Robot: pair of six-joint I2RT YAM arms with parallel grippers.
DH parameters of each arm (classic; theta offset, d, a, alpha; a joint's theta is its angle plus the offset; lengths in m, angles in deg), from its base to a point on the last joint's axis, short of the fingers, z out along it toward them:
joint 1: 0 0.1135 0.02 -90
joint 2: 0 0 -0.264 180
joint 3: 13.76 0 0.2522 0
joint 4: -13.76 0 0.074 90
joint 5: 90 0 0 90
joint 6: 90 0.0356 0 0
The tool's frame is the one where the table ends.
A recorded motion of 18 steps. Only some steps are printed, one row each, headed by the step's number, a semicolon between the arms.
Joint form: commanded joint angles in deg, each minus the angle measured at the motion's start. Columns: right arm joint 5, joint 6, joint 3, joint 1, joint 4, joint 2; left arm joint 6, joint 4, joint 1, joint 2, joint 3, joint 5.
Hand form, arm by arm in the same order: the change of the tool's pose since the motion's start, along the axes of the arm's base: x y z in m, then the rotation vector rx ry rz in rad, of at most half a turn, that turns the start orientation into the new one. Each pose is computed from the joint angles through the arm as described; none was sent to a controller.
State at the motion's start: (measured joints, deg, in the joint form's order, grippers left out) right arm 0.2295 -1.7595 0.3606 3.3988 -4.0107 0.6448; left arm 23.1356 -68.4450 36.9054 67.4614 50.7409 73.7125
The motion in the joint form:
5: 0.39 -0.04 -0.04 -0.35 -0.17 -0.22; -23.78 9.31 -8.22 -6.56 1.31 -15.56
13: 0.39 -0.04 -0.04 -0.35 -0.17 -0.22; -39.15 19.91 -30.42 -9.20 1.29 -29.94
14: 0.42 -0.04 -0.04 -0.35 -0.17 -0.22; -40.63 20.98 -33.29 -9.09 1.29 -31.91
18: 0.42 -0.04 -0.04 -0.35 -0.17 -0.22; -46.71 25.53 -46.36 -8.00 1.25 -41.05
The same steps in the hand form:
5: -0.0001 -0.0009 -0.0002 -0.0012 -0.0002 -0.0128; 0.0077 -0.0207 0.0191 0.1396 0.1882 0.0832
13: -0.0001 -0.0009 -0.0002 -0.0012 -0.0002 -0.0128; 0.0276 -0.0826 0.0290 0.2878 0.1961 -0.0243
14: -0.0001 -0.0009 -0.0002 -0.0012 -0.0002 -0.0134; 0.0295 -0.0911 0.0291 0.3059 0.1966 -0.0375
18: -0.0001 -0.0009 -0.0002 -0.0012 -0.0002 -0.0134; 0.0343 -0.1317 0.0278 0.3857 0.1895 -0.0932

